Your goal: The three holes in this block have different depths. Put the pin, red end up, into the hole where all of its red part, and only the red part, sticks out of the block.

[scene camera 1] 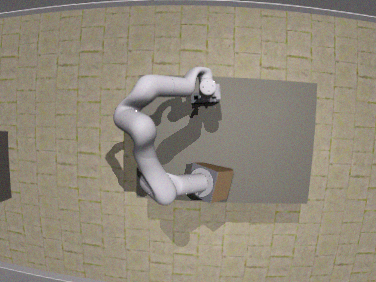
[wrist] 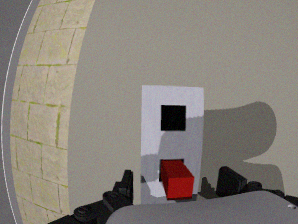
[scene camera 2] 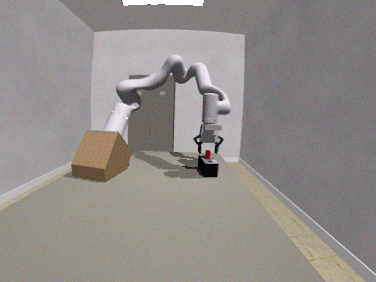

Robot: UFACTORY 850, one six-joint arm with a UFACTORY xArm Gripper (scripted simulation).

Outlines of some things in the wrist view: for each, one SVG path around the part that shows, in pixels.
My gripper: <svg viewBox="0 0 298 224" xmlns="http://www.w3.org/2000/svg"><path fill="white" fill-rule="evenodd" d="M298 197L284 196L281 190L262 189L262 184L256 181L251 181L247 184L246 178L229 167L222 166L219 169L216 194L220 198L179 203L133 205L133 171L125 170L121 182L116 181L112 191L103 193L103 200L77 207L73 215L66 215L48 224L298 224Z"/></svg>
A black block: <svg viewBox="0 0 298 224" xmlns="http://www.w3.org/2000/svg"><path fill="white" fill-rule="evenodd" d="M142 85L141 204L196 201L203 144L204 88ZM160 159L181 159L195 177L192 199L167 201L159 170Z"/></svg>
A pin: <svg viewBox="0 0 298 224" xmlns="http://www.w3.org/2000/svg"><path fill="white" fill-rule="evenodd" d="M160 159L159 170L167 201L192 199L194 176L181 159Z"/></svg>
